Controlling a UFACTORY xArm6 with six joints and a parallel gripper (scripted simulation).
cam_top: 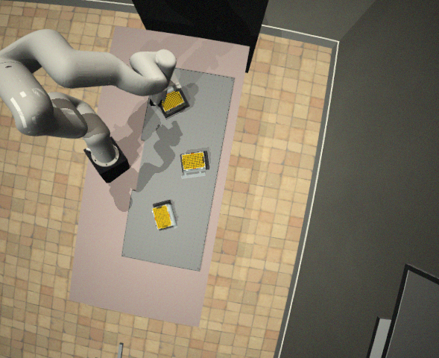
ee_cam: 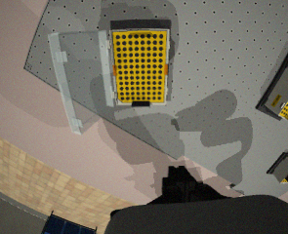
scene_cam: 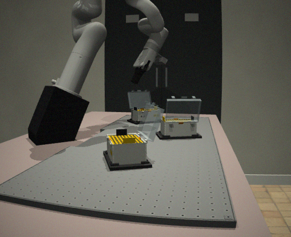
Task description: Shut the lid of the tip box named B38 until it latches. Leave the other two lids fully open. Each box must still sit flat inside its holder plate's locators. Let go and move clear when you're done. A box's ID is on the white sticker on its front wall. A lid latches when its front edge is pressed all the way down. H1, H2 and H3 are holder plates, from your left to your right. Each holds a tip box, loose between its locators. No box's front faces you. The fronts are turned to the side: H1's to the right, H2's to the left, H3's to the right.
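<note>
Right now the lid is 12 cm to the left of my hand, 11 cm below it and 3 cm behind it.
</note>
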